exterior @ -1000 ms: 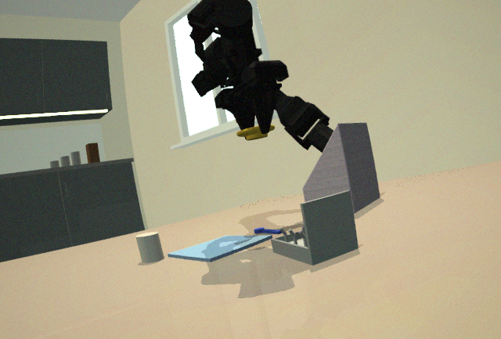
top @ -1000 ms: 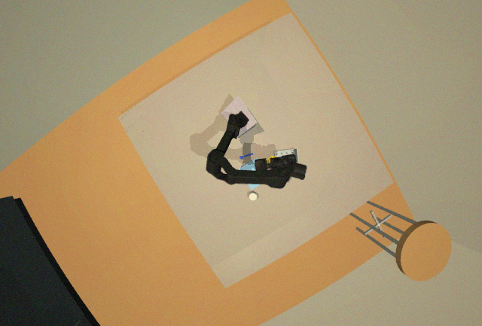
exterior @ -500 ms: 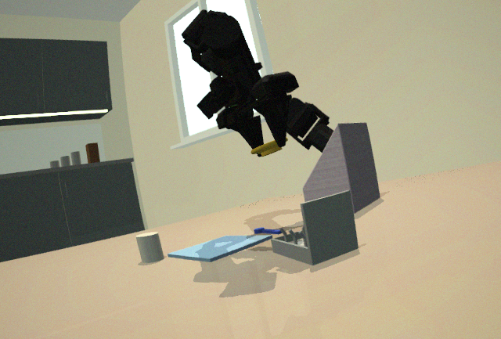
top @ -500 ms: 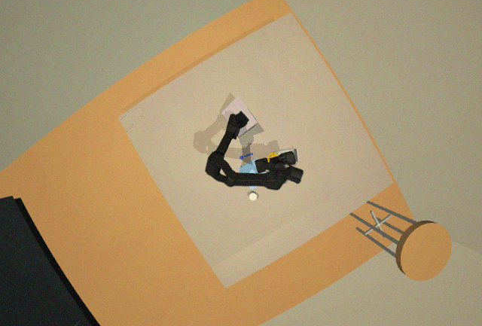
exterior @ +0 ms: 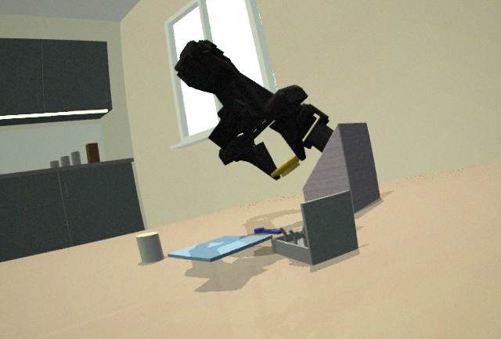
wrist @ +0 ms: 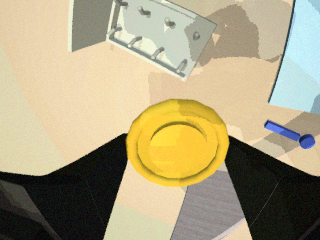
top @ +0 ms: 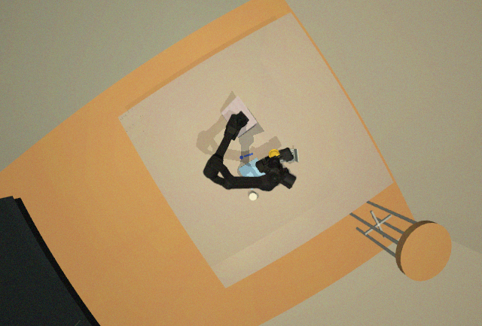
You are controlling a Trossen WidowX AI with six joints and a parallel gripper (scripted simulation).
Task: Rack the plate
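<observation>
My gripper tip is 10 cm above the grey dish rack, 7 cm short of it and 5 cm to the right of it. From my gripper tip the other things lie so: blue utensil 13 cm to the right, 12 cm below, 9 cm behind; white cup 25 cm to the right, 12 cm ahead, 9 cm below; yellow plate 1 cm above.
</observation>
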